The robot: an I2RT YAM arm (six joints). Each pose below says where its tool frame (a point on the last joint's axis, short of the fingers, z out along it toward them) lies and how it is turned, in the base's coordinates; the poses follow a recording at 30 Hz.
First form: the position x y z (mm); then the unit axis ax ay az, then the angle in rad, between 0 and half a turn.
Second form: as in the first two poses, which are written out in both.
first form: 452, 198, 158, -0.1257, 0.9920, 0.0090, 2.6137
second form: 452, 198, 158, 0.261, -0.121, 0.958, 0.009
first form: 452, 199, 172, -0.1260, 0.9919, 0.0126, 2.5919
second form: 452, 199, 172, 0.271, -0.121, 0.955, 0.012
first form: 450, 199, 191, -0.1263, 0.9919, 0.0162, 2.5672
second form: 450, 199, 191, 0.283, -0.121, 0.951, 0.016
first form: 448, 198, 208, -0.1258, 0.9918, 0.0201, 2.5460
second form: 448, 198, 208, 0.293, -0.120, 0.948, 0.019
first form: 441, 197, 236, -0.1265, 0.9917, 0.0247, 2.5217
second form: 441, 197, 236, 0.305, -0.120, 0.944, 0.024
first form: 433, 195, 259, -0.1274, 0.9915, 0.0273, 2.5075
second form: 433, 195, 259, 0.312, -0.121, 0.942, 0.026
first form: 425, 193, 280, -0.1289, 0.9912, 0.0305, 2.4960
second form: 425, 193, 280, 0.317, -0.122, 0.940, 0.029
